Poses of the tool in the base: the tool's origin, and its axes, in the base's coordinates. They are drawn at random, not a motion.
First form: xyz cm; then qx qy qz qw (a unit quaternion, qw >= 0).
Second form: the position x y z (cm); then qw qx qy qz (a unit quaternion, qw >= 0). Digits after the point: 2 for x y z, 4 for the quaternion.
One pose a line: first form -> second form
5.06, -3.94, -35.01, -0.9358, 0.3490, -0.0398, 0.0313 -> 5.06, -3.94, -35.01, 0.0313, -0.9358, 0.3490, -0.0398
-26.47, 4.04, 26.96, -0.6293, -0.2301, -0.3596, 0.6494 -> -26.47, 4.04, 26.96, 0.6494, -0.6293, -0.2301, -0.3596
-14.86, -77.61, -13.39, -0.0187, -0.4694, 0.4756, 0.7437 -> -14.86, -77.61, -13.39, 0.7437, -0.0187, -0.4694, 0.4756
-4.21, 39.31, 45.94, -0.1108, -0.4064, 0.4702, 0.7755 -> -4.21, 39.31, 45.94, 0.7755, -0.1108, -0.4064, 0.4702
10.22, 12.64, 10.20, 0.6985, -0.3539, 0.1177, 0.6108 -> 10.22, 12.64, 10.20, 0.6108, 0.6985, -0.3539, 0.1177
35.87, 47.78, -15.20, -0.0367, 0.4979, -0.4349, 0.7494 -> 35.87, 47.78, -15.20, 0.7494, -0.0367, 0.4979, -0.4349
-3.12, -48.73, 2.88, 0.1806, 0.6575, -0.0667, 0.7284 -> -3.12, -48.73, 2.88, 0.7284, 0.1806, 0.6575, -0.0667
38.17, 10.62, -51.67, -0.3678, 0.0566, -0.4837, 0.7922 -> 38.17, 10.62, -51.67, 0.7922, -0.3678, 0.0566, -0.4837
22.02, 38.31, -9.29, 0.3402, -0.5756, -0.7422, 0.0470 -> 22.02, 38.31, -9.29, 0.0470, 0.3402, -0.5756, -0.7422
